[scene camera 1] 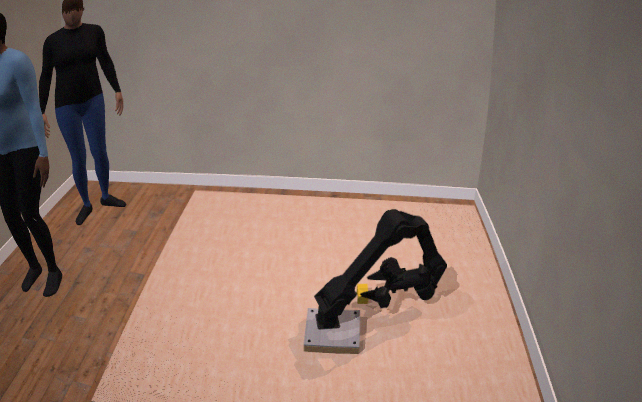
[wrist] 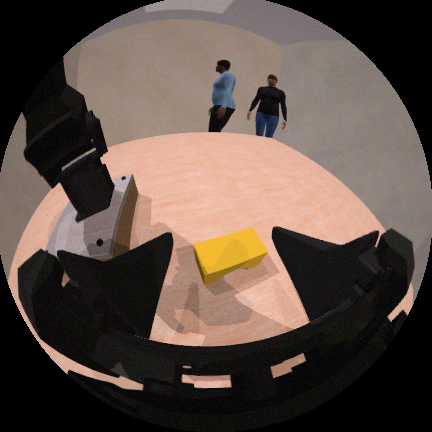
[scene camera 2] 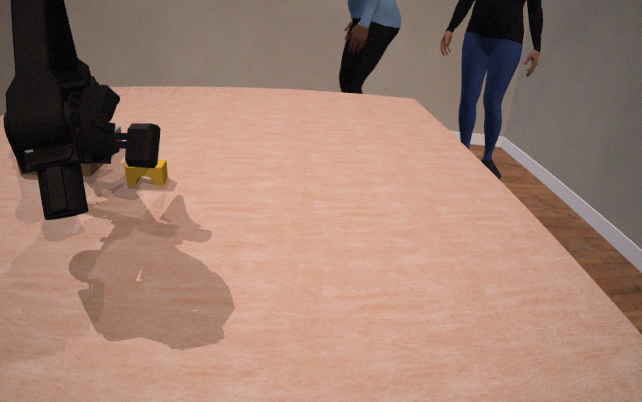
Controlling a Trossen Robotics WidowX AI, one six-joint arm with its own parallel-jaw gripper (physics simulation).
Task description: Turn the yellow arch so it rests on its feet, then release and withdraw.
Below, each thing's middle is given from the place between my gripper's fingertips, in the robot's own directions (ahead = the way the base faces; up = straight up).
Right now the yellow arch (wrist: pixel 215 257) is 1 cm ahead of my hand and 4 cm below it.
